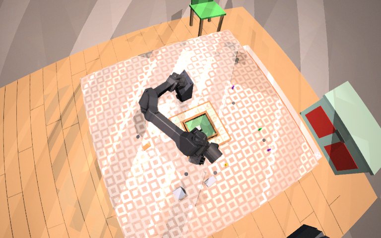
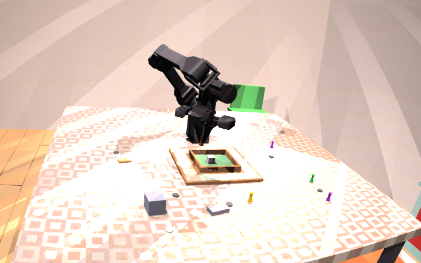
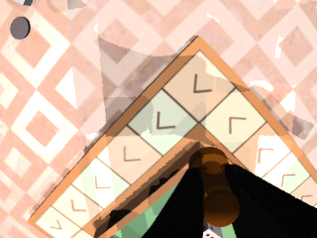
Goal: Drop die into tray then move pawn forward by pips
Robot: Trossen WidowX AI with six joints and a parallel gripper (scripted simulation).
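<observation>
My gripper tip is 120 mm past the green dice tray, 90 mm to the right of it and 140 mm above it. The rest, counted from my gripper tip: orange pawn 10 mm above; then flat grey block 180 mm ahead, 20 mm to the left, 140 mm below; then white die 120 mm behind, 80 mm to the left, 120 mm below.
</observation>
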